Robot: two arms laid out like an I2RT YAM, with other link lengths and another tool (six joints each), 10 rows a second.
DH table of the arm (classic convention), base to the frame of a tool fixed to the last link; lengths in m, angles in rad. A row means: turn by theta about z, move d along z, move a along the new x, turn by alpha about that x. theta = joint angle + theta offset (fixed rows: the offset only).
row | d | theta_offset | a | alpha
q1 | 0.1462 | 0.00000 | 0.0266 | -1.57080
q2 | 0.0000 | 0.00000 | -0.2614 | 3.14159
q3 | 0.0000 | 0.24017 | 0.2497 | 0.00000
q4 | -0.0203 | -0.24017 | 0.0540 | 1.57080
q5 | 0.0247 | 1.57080 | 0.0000 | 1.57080
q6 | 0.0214 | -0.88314 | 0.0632 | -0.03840
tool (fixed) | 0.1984 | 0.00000 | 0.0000 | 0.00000
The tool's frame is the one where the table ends.
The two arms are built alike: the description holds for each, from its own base.
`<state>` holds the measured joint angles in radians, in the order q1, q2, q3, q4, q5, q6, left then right.
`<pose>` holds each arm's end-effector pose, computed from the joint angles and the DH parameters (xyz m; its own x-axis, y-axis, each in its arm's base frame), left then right.
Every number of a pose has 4 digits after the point.
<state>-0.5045 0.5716 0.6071 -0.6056 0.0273 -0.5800 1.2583 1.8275 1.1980 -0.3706 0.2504 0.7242</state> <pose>0.2601 -0.1437 0.2396 0.4157 -0.3522 0.8386 -0.5785 -0.8138 -0.0550 0.2267 0.3901 0.0810 0.9106 -0.2931 0.2914 -0.1312 -0.8735 -0.4687</pose>
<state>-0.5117 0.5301 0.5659 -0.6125 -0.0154 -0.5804 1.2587 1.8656 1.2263 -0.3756 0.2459 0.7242</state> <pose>0.2585 -0.1345 0.2284 0.4215 -0.3595 0.8326 -0.5545 -0.8286 -0.0771 0.2274 0.3958 0.0739 0.9138 -0.2868 0.2877 -0.1325 -0.8799 -0.4563</pose>
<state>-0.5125 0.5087 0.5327 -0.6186 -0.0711 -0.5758 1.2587 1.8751 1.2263 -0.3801 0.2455 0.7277</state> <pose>0.2608 -0.1223 0.2160 0.4363 -0.3732 0.8188 -0.5182 -0.8481 -0.1105 0.2267 0.3940 0.0692 0.9147 -0.2859 0.2856 -0.1376 -0.8849 -0.4451</pose>
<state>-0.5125 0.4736 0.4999 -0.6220 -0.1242 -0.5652 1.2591 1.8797 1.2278 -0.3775 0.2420 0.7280</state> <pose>0.2619 -0.1103 0.2082 0.4368 -0.3848 0.8131 -0.4835 -0.8627 -0.1486 0.2262 0.3952 0.0678 0.9162 -0.2843 0.2825 -0.1373 -0.8849 -0.4451</pose>
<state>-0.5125 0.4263 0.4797 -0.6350 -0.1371 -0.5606 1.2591 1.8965 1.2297 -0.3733 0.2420 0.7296</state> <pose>0.2582 -0.1052 0.2071 0.4260 -0.3837 0.8193 -0.4737 -0.8661 -0.1593 0.2262 0.3953 0.0618 0.9169 -0.2828 0.2817 -0.1402 -0.8889 -0.4361</pose>
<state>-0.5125 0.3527 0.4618 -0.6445 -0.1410 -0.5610 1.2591 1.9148 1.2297 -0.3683 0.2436 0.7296</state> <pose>0.2530 -0.1013 0.2142 0.3931 -0.3646 0.8441 -0.4641 -0.8712 -0.1602 0.2264 0.3947 0.0548 0.9175 -0.2798 0.2828 -0.1421 -0.8944 -0.4240</pose>
